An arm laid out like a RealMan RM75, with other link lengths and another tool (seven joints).
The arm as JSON. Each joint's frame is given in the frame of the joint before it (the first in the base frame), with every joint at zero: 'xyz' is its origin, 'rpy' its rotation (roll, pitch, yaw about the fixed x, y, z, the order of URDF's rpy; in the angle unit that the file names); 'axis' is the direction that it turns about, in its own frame. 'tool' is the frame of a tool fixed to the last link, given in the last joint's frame.
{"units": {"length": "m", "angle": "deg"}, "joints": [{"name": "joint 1", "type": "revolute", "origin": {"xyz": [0.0, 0.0, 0.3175], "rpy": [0.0, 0.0, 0.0]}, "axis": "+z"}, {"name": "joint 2", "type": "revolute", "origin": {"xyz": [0.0, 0.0, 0.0], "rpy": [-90.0, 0.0, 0.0]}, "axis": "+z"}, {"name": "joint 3", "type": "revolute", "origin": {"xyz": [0.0, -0.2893, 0.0], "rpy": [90.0, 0.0, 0.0]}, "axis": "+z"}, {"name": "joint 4", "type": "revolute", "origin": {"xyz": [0.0, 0.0, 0.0], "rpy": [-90.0, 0.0, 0.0]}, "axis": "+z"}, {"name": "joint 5", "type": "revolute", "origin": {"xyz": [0.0, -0.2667, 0.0], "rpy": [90.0, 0.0, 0.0]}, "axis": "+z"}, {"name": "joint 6", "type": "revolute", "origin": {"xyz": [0.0, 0.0, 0.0], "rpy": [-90.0, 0.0, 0.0]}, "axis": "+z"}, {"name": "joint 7", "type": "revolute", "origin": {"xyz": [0.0, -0.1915, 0.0], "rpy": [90.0, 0.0, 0.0]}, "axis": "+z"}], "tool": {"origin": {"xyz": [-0.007, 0.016, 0.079], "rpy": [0.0, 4.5, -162.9]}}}
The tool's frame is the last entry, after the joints.
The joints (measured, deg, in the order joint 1, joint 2, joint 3, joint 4, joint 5, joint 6, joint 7), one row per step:
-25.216, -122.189, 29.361, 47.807, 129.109, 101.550, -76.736
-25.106, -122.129, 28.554, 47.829, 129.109, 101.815, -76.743
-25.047, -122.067, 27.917, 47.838, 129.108, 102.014, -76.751
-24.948, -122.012, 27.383, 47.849, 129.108, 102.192, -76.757
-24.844, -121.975, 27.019, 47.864, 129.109, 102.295, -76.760
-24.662, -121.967, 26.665, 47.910, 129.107, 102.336, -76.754
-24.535, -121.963, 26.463, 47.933, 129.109, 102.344, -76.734
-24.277, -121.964, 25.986, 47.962, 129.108, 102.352, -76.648
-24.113, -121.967, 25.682, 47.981, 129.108, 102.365, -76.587
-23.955, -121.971, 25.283, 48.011, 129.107, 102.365, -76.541
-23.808, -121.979, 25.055, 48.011, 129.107, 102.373, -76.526
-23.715, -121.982, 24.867, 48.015, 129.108, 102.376, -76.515
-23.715, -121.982, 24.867, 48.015, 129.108, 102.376, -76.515
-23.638, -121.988, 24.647, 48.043, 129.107, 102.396, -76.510
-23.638, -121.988, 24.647, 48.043, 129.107, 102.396, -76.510
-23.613, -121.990, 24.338, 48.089, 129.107, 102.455, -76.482
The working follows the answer.
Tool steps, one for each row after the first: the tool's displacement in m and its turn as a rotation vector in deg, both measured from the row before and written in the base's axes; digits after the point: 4 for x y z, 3 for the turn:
-0.0011, 0.0001, 0.0028, 0.467, -0.370, 0.422
-0.0008, 0.0003, 0.0023, 0.378, -0.280, 0.313
-0.0010, -0.0001, 0.0020, 0.314, -0.235, 0.304
-0.0010, -0.0002, 0.0014, 0.231, -0.144, 0.247
-0.0015, -0.0004, 0.0012, 0.278, -0.108, 0.327
-0.0010, -0.0003, 0.0007, 0.171, -0.048, 0.204
-0.0021, -0.0006, 0.0014, 0.410, -0.125, 0.420
-0.0013, -0.0004, 0.0009, 0.257, -0.082, 0.258
-0.0015, -0.0002, 0.0012, 0.341, -0.105, 0.318
-0.0011, -0.0005, 0.0006, 0.173, -0.085, 0.251
-0.0008, -0.0002, 0.0005, 0.148, -0.061, 0.180
0.0000, 0.0000, 0.0000, 0.000, 0.000, 0.000
-0.0007, -0.0001, 0.0007, 0.174, -0.070, 0.169
0.0000, 0.0000, 0.0000, 0.000, 0.000, 0.000
-0.0004, 0.0002, 0.0010, 0.236, -0.097, 0.119

Tool pose at each row, in the base's axes (x y z in m, rotation vector in deg; rounded; the steps above come from the unrounded poses):
-0.3091, 0.3519, -0.0352, -11.496, 162.058, 20.542
-0.3102, 0.3520, -0.0324, -12.044, 161.582, 21.215
-0.3110, 0.3522, -0.0301, -12.442, 161.213, 21.756
-0.3120, 0.3521, -0.0282, -12.834, 160.902, 22.212
-0.3130, 0.3519, -0.0268, -13.152, 160.700, 22.560
-0.3144, 0.3515, -0.0256, -13.567, 160.518, 22.998
-0.3155, 0.3512, -0.0249, -13.823, 160.424, 23.272
-0.3176, 0.3506, -0.0235, -14.341, 160.185, 23.910
-0.3190, 0.3502, -0.0226, -14.658, 160.029, 24.307
-0.3204, 0.3501, -0.0214, -15.043, 159.825, 24.829
-0.3215, 0.3496, -0.0208, -15.369, 159.688, 25.107
-0.3223, 0.3493, -0.0203, -15.597, 159.582, 25.339
-0.3223, 0.3493, -0.0203, -15.597, 159.582, 25.339
-0.3230, 0.3492, -0.0196, -15.806, 159.460, 25.601
-0.3230, 0.3492, -0.0196, -15.806, 159.460, 25.601
-0.3234, 0.3495, -0.0186, -15.934, 159.293, 25.930

